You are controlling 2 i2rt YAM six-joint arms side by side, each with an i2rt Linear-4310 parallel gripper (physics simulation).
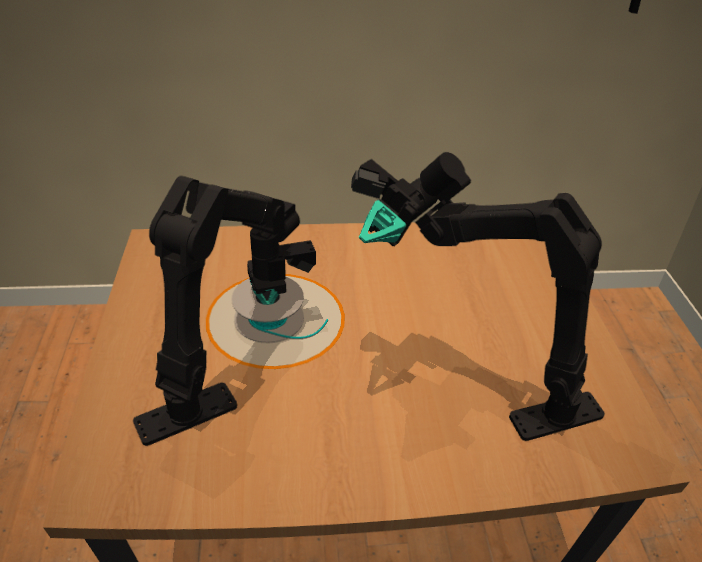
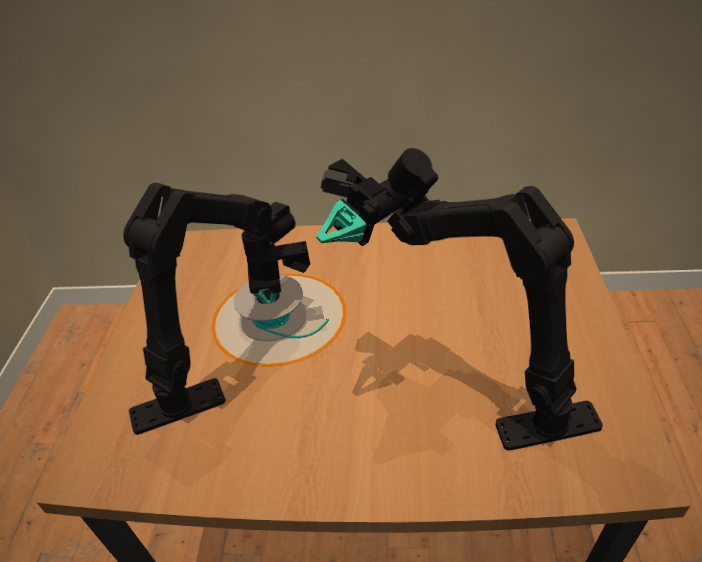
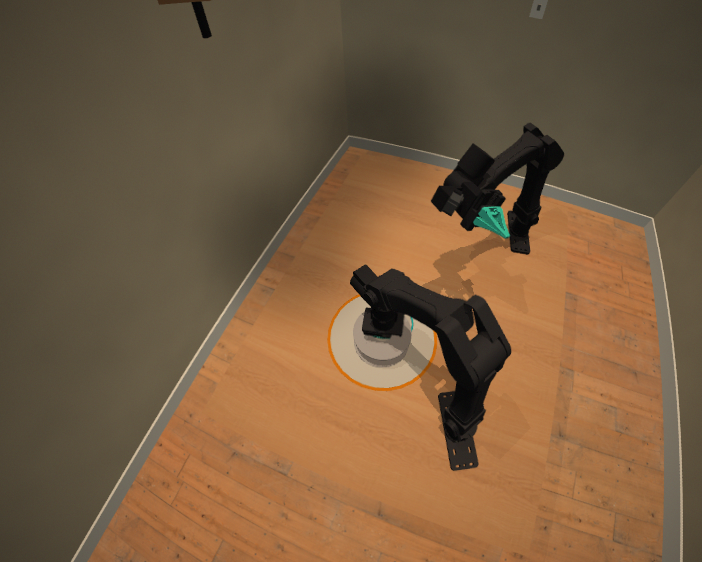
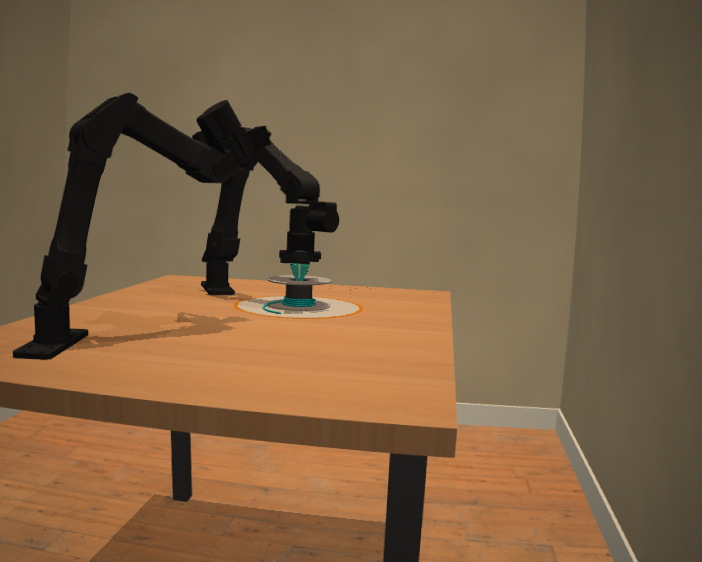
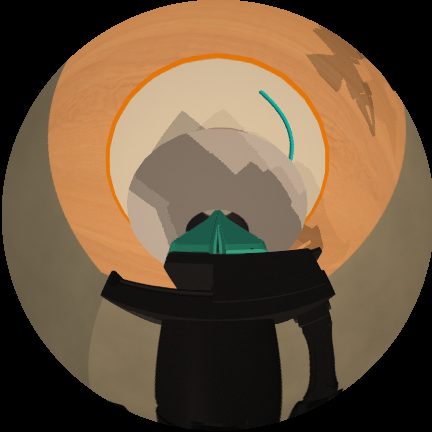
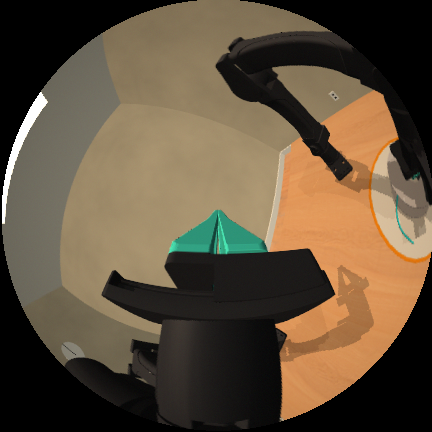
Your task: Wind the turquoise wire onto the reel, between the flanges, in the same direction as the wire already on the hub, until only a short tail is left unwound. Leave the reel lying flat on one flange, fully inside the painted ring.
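Seen in the pictures: left gripper, fingertip midpoint: [image 1: 268, 307] [image 2: 270, 306] [image 3: 382, 336] [image 4: 298, 291] [image 5: 217, 214]; right gripper, fingertip midpoint: [image 1: 362, 239] [image 2: 318, 239] [image 3: 507, 237] [image 6: 217, 214]; left arm's base at its link origin: [image 1: 185, 414] [image 2: 177, 407] [image 3: 457, 429] [image 4: 217, 289] [image 6: 332, 157]; right arm's base at its link origin: [image 1: 557, 416] [image 2: 548, 426] [image 3: 518, 232] [image 4: 53, 345].
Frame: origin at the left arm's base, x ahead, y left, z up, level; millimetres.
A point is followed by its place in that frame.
Note:
The grey reel [image 1: 244, 305] @(x 165, y -212, z 66 mm) [image 2: 245, 305] @(x 162, y -214, z 65 mm) [image 3: 382, 352] @(x 174, y -211, z 65 mm) [image 4: 320, 281] @(x 210, y -309, z 65 mm) [image 5: 200, 160] @(x 161, y -332, z 65 mm) lies flat on one flange inside the orange painted ring [image 1: 343, 320] @(x 76, y -413, z 0 mm) [image 2: 345, 316] @(x 86, y -422, z 0 mm) [image 3: 329, 339] @(x 317, y -290, z 0 mm) [image 4: 361, 308] @(x 311, y -335, z 0 mm) [image 5: 218, 56] @(x 124, y -432, z 0 mm) [image 6: 371, 189] @(x 42, y -198, z 1 mm). Turquoise wire [image 1: 301, 337] @(x 71, y -301, z 5 mm) [image 2: 300, 336] @(x 70, y -305, z 5 mm) [image 4: 299, 302] @(x 159, y -307, z 13 mm) [image 5: 287, 125] @(x 72, y -342, z 4 mm) [image 6: 400, 220] is coiled low on the hub; a short curved tail reaches past the flanges, inside the ring. My left gripper [image 4: 299, 279] @(x 167, y -270, z 34 mm) [image 5: 217, 214] @(x 167, y -270, z 34 mm) is shut and empty, pointing down with its tips at the reel's central hole; the tips are partly hidden. My right gripper [image 1: 363, 240] @(x -101, y -323, z 365 mm) [image 2: 319, 240] @(x -101, y -323, z 365 mm) [image 3: 508, 235] @(x -101, y -323, z 365 mm) [image 6: 217, 214] @(x -101, y -323, z 365 mm) is shut and empty, raised well away from the reel.
The wooden table [image 1: 351, 468] @(x -265, y -215, z 0 mm) [image 2: 351, 468] @(x -292, y -264, z 0 mm) [image 4: 351, 362] @(x 113, y -823, z 0 mm) carries both arm bases. The left arm's base plate [image 1: 146, 431] @(x -10, y 84, z 10 mm) [image 2: 142, 419] @(x -9, y 75, z 10 mm) stands in front of the ring, toward the left. The right arm's base plate [image 1: 526, 427] @(x -377, y -552, z 10 mm) [image 2: 509, 436] @(x -376, y -549, z 10 mm) stands at the right. A wall rises behind the table.

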